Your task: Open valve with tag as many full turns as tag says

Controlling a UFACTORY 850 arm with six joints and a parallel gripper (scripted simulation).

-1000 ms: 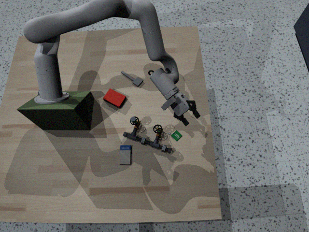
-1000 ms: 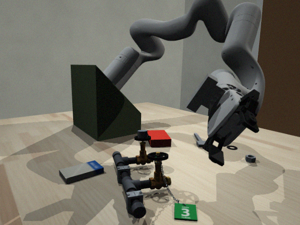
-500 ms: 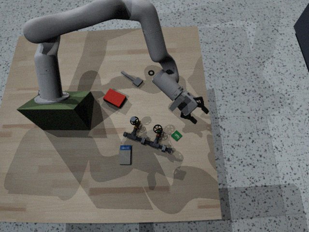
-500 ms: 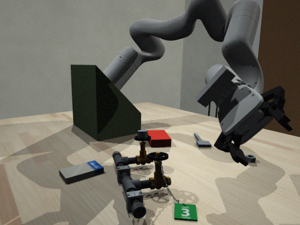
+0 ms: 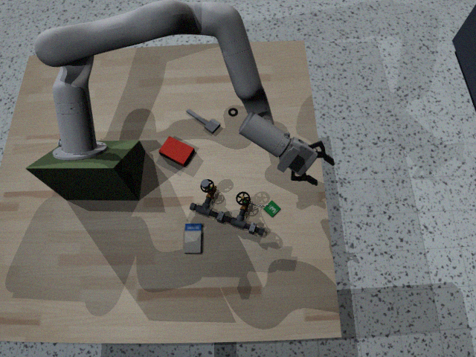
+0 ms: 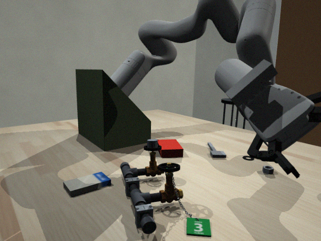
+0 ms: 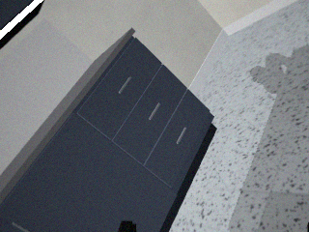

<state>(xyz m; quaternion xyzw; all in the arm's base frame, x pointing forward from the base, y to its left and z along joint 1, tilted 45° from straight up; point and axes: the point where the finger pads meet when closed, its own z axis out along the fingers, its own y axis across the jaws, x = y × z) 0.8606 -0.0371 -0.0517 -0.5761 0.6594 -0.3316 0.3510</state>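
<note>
My gripper is now 17 cm past the green tag, 6 cm to the left of it and 20 cm above it. Round my hand: red block (54 cm behind, 16 cm to the left, 18 cm below); then grey-and-blue block (45 cm behind, 20 cm to the right, 19 cm below); then grey bar tool (44 cm behind, 31 cm to the left, 19 cm below).
</note>
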